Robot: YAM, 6 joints.
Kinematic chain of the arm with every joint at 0, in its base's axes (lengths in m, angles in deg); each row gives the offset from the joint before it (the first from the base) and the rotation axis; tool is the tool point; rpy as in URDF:
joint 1: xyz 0 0 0.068 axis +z
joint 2: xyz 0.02 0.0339 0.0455 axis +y
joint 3: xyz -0.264 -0.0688 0 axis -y
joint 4: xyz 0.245 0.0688 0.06 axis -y
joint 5: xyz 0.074 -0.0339 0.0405 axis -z
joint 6: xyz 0.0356 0 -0.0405 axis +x
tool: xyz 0 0 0 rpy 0 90 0
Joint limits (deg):
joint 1: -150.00..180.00
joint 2: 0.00..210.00
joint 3: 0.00..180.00
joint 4: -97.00..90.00
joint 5: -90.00..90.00
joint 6: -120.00..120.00
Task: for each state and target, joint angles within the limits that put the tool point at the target. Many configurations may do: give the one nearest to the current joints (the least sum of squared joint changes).
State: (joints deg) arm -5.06 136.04 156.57 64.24 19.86 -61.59
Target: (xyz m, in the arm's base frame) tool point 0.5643 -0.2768 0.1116
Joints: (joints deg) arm -25.13 173.60 144.86 47.02 18.01 -61.59
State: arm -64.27 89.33 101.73 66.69 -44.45 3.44
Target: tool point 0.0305 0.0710 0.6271
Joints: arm -90.95 54.76 103.15 78.88 -55.44 3.44
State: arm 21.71 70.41 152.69 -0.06 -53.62 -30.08
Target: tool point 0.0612 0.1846 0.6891
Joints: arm 63.27 95.12 149.16 1.89 -52.82 -30.08
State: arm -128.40 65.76 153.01 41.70 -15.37 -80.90
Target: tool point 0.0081 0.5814 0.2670
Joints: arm -90.22 18.38 168.08 31.14 -9.48 -80.90
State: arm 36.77 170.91 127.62 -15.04 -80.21 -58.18
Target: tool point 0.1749 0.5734 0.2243
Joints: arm 69.80 157.81 150.35 -3.81 -71.99 -58.18
